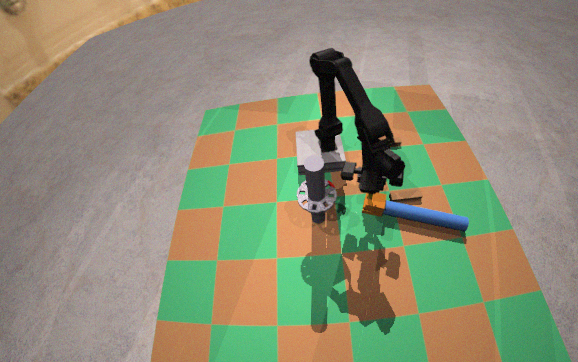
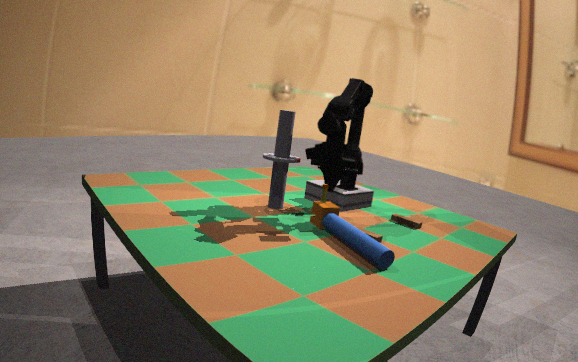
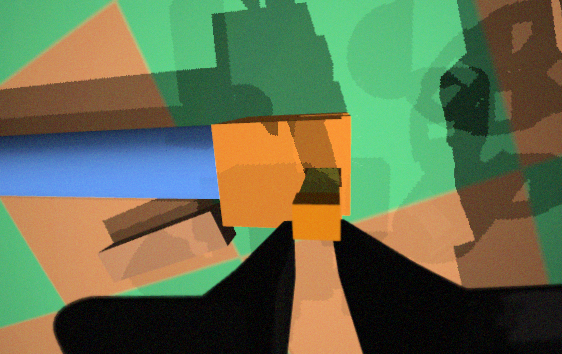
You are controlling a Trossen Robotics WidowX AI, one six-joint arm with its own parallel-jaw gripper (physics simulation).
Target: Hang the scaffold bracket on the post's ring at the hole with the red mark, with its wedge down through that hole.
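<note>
The scaffold bracket is a blue tube (image 1: 427,216) (image 2: 357,241) (image 3: 110,165) with an orange block head (image 1: 375,206) (image 2: 323,210) (image 3: 255,175), lying roughly level at the table. Its orange wedge (image 2: 325,194) (image 3: 316,222) stands up from the head. My gripper (image 1: 371,192) (image 3: 313,230) points down above the head, its black fingers shut on the wedge's upper end, one against each side. The grey post (image 1: 315,185) (image 2: 286,132) stands upright and bears a ring (image 2: 270,157) with several holes. The red mark (image 1: 331,184) (image 2: 298,160) is on the ring's side towards the arm.
A brown block (image 1: 406,198) (image 2: 375,236) (image 3: 162,245) lies beside the blue tube. Another brown block (image 2: 406,221) lies farther off. The arm's grey base (image 1: 304,145) (image 2: 355,200) stands behind the post. The tabletop is green and orange checks, crossed by shadows of arm and post.
</note>
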